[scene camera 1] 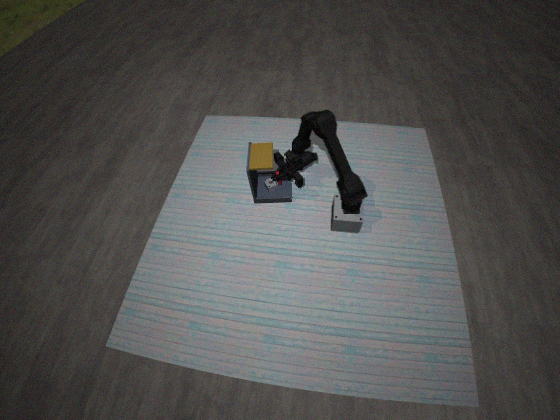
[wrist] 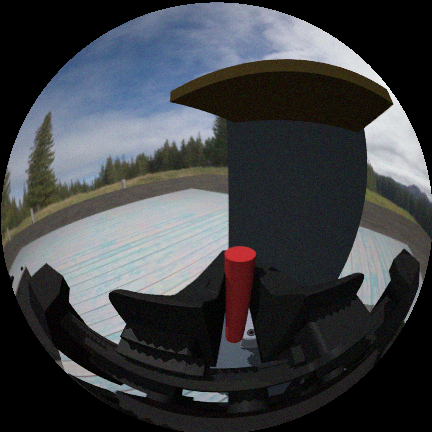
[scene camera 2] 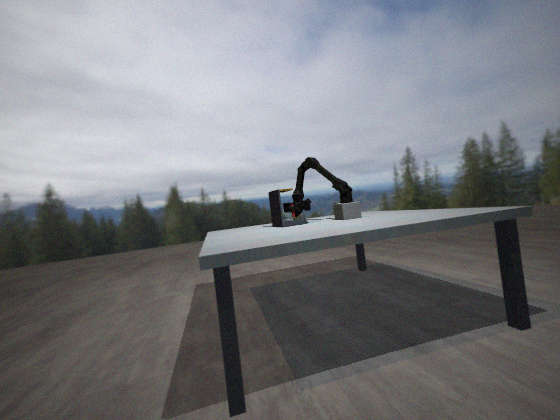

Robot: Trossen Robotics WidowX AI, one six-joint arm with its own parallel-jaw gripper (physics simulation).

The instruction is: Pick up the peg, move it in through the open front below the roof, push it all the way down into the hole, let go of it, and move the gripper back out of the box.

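Frame: origin at the arm's base, x ahead, y left, z up, level; millimetres.
Seen in the pictures: gripper, fingertip midpoint: (scene camera 1: 271, 179) (wrist: 234, 255) (scene camera 2: 290, 208); arm's base, origin of the base link: (scene camera 1: 350, 206) (scene camera 2: 347, 202).
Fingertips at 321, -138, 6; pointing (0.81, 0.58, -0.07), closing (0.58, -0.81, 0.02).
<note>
Offsets run from my fingertips to a thing's middle, as dx, dy, dz. "spot": to the spot under its first point.
My gripper (scene camera 1: 282, 177) (wrist: 234, 255) is shut on the red peg {-27, -20, -17} (scene camera 1: 277, 173) (wrist: 240, 280) and holds it nearly upright between its fingers. In the wrist view the small light block {+11, -38, -80} (wrist: 249, 342) with a dark round hole shows behind the peg's lower end, a little to the right. The block (scene camera 1: 270, 185) sits on the grey floor of the box {spot: -5, +21, -98} (scene camera 1: 274, 196). The gripper is at the box's open front, in front of the yellow roof's edge. The yellow roof (scene camera 1: 261, 156) (scene camera 2: 286, 190) (wrist: 280, 95) is higher than the fingers. Whether the peg's tip touches anything is hidden.
The box's dark back wall (scene camera 2: 275, 209) (wrist: 295, 190) rises behind the block and bears the roof. The arm's grey base block (scene camera 1: 346, 223) (scene camera 2: 347, 211) stands to the right on the pale striped table (scene camera 1: 300, 300) (scene camera 2: 360, 233).
</note>
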